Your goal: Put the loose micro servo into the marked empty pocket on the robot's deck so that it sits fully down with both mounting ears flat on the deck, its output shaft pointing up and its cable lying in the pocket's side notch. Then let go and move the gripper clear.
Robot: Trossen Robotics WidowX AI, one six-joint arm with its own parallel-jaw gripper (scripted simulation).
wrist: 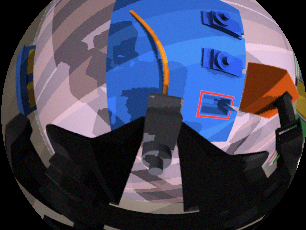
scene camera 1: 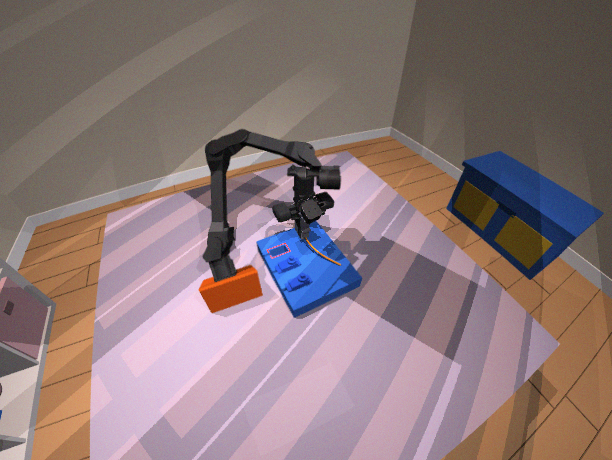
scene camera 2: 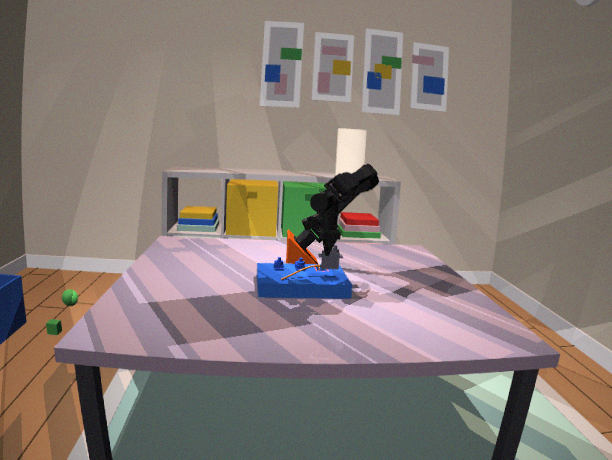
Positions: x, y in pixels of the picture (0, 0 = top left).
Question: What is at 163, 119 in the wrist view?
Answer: A grey micro servo.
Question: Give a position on a blue deck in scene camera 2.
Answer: At 306, 284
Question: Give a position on a blue deck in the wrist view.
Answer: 133, 67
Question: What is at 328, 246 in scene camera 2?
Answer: My gripper.
